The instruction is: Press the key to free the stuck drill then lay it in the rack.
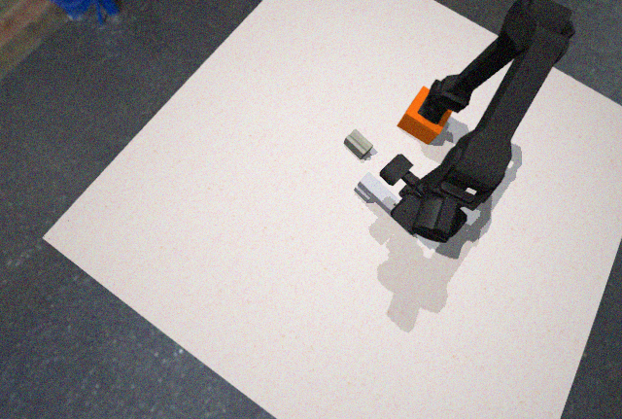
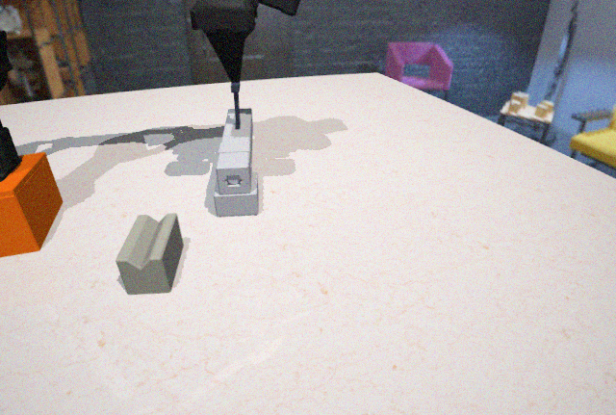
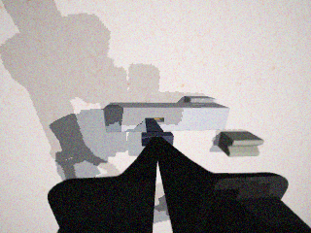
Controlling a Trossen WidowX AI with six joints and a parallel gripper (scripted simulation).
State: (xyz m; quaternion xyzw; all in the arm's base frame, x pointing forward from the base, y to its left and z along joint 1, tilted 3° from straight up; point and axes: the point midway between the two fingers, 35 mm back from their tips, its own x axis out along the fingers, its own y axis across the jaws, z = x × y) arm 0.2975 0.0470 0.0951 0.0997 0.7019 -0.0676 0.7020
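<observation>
The dark key lies 30 mm below my gripper tip. Also, from my gripper tip: grey v-notched rack (170 mm to the right, 120 mm behind, 110 mm below); drill (80 mm below, 50 mm to the right, 10 mm behind).
</observation>
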